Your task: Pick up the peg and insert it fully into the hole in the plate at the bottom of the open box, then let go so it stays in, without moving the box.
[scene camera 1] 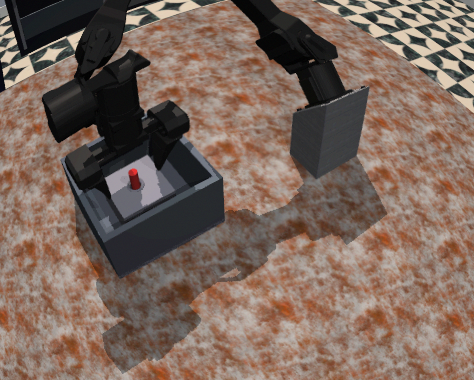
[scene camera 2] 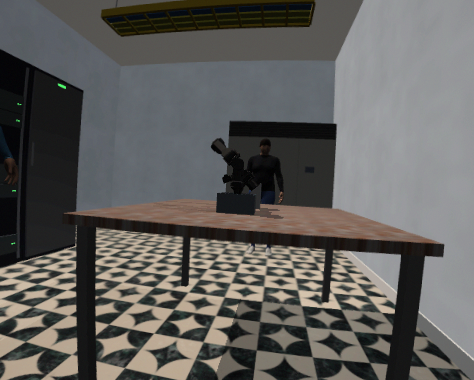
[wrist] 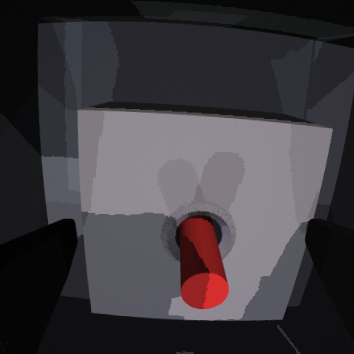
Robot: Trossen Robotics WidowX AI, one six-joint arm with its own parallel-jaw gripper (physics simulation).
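Places are measured from the arm's base along level axes (x back, y right, z up), in metres.
Where they show: gripper, fingertip midpoint: (scene camera 1: 133,183) (wrist: 194,231); arm's base, link origin: (scene camera 1: 329,99) (scene camera 2: 255,188).
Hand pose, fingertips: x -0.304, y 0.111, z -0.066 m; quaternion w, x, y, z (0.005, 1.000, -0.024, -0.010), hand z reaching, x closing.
Things, the pixels of their top centre, and the offset from my fingertips. "*": a spot on its surface instead. Level surfaces: height alone.
- red peg, top centre: (wrist: 204,291) (scene camera 1: 132,172) dx +0.001, dy -0.005, dz +0.027 m
- pale plate, top centre: (wrist: 199,239) (scene camera 1: 135,183) dx +0.002, dy -0.003, dz +0.000 m
- hole's ring, surface spot: (wrist: 228,235) * dx +0.013, dy -0.003, dz -0.001 m
- open dark grey box, top centre: (wrist: 209,313) (scene camera 1: 131,166) (scene camera 2: 238,193) dx +0.002, dy -0.003, dz +0.037 m
- table, surface height: dz -0.061 m
The red peg (scene camera 1: 134,179) (wrist: 204,265) stands in the hole of the pale plate (scene camera 1: 150,197) (wrist: 130,160), with part of its length showing above it. It looks close to upright. A dark gap shows around it inside the hole's ring (wrist: 228,235) in the wrist view. How deep its lower end sits is hidden. The plate lies at the bottom of the open dark grey box (scene camera 1: 170,230) (scene camera 2: 235,204) (wrist: 190,65). My gripper (scene camera 1: 134,182) (wrist: 194,231) is wide open, its fingers inside the box on either side of the peg, clear of it.
The box walls stand close around the fingers. A grey block (scene camera 1: 330,132) stands on the table (scene camera 1: 300,310) (scene camera 2: 300,222) to the right of the box in scene view 1, with the dark arm above it. A person (scene camera 2: 265,170) stands behind the table.
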